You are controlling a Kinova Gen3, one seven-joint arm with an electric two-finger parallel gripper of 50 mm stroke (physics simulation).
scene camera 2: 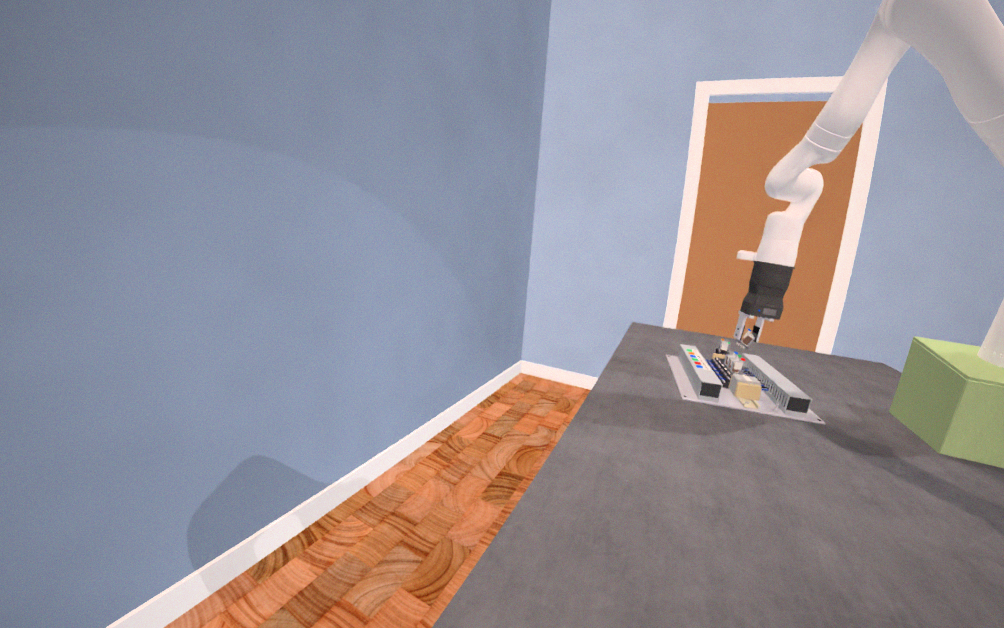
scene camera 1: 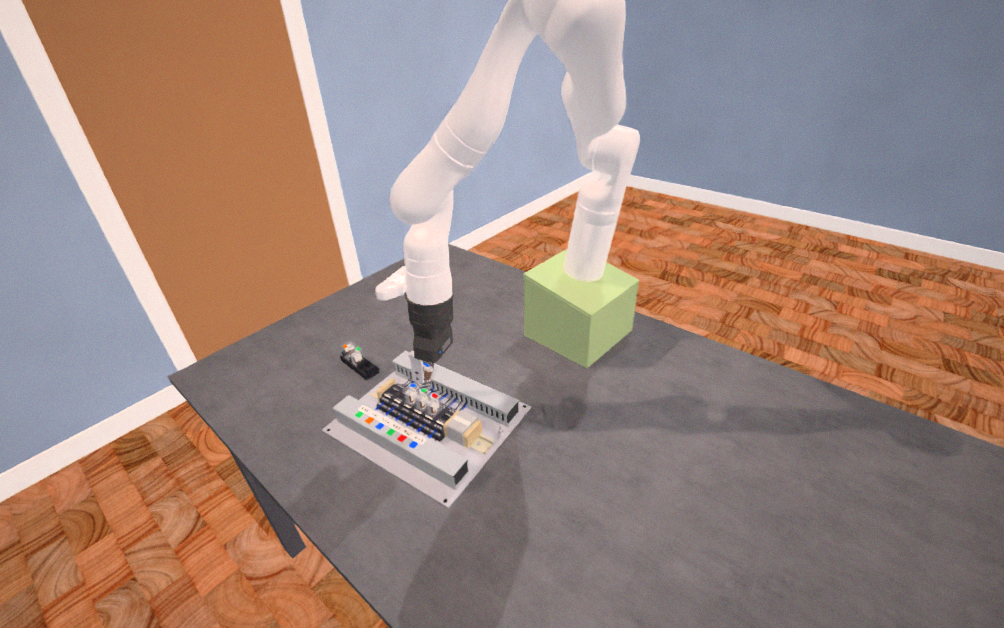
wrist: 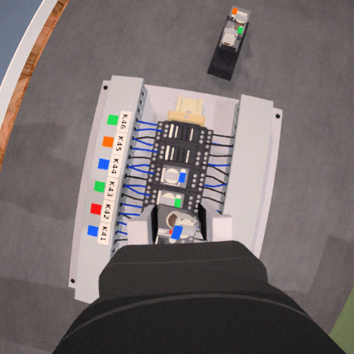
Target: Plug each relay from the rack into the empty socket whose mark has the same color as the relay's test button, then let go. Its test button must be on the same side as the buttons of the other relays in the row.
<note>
In view: my gripper (scene camera 2: 745, 339), a light panel (wrist: 218, 111) and a black rack (wrist: 223, 61).
My gripper also shows in scene camera 1 (scene camera 1: 424, 374) and in the wrist view (wrist: 177, 216).
</note>
